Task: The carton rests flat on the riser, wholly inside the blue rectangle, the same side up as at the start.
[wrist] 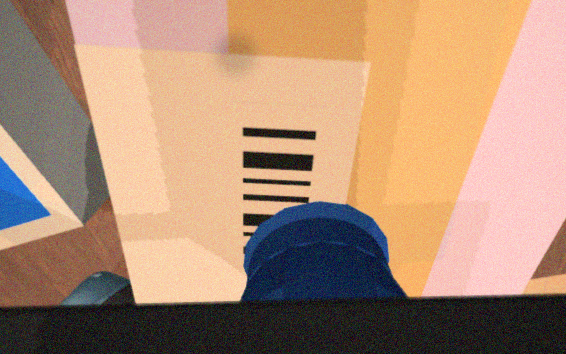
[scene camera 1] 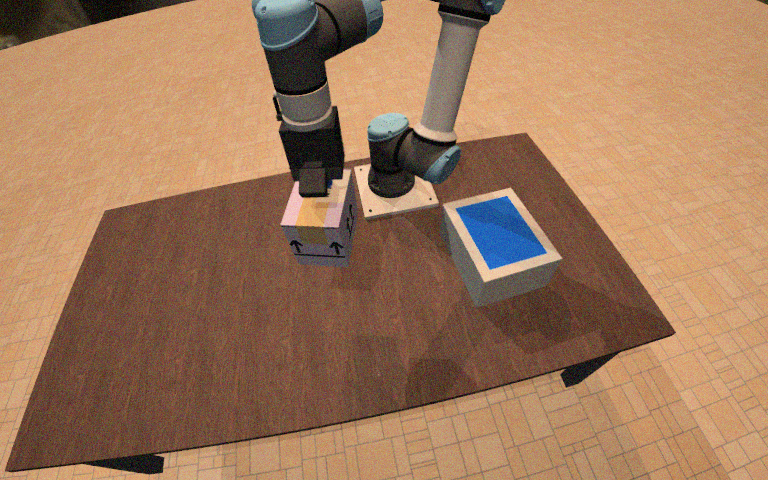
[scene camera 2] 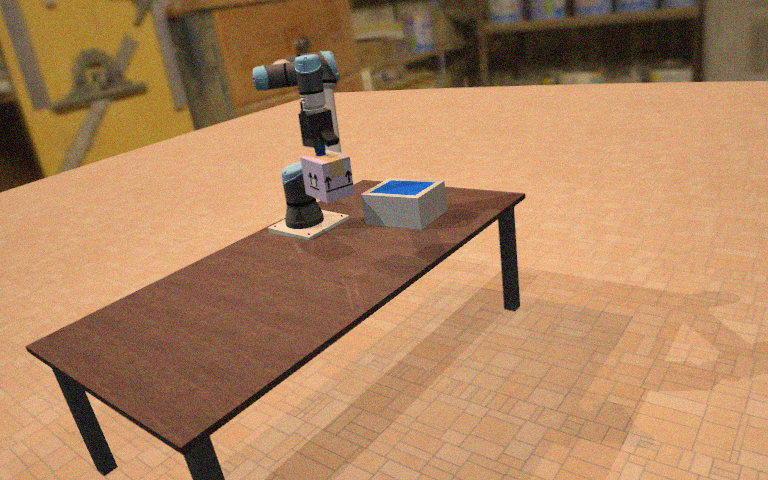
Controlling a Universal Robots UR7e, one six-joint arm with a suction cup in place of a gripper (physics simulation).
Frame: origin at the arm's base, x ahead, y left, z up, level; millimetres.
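Seen in the pictures: hand, tool point: (wrist: 311, 229) (scene camera 2: 321, 158); arm's base, link origin: (scene camera 1: 391, 181) (scene camera 2: 304, 221).
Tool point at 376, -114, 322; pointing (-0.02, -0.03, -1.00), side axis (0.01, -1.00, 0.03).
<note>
Pixels of each thing's middle, then the offset from my tool point to it, as dx, dy, dz. "spot": a spot on its surface instead. Level surfaces: height alone.
- pink carton, body centre: (wrist: 319, 88) (scene camera 1: 324, 217) (scene camera 2: 327, 175) +27, -8, -50
- grey riser, body centre: (scene camera 1: 494, 244) (scene camera 2: 404, 202) -70, +378, -282
- table with the blue rectangle, surface spot: (wrist: 17, 200) spot: -125, +308, -222
- brown table, surface height: dz -342
The pink carton (scene camera 1: 321, 223) (scene camera 2: 334, 180) with orange tape, a pale barcode label on top and upward arrows on its sides hangs upright in the air, left of the riser in both scene views. Its top fills much of the wrist view (wrist: 200, 125). My gripper, a blue suction cup (scene camera 2: 320, 151) (wrist: 320, 240), is shut on the carton's top face; in scene camera 1 the cup is mostly hidden behind the black tool housing. The grey riser (scene camera 1: 512, 281) (scene camera 2: 393, 212) (wrist: 45, 90) stands on the table with the blue rectangle (scene camera 1: 501, 232) (scene camera 2: 403, 187) (wrist: 17, 200) on its top.
The arm's pale base plate (scene camera 1: 378, 210) (scene camera 2: 334, 221) lies at the rear of the brown table (scene camera 1: 226, 339) (scene camera 2: 215, 316), between carton and riser in scene camera 1. The riser stands near the table's right end, with its light rim higher than the tabletop.
</note>
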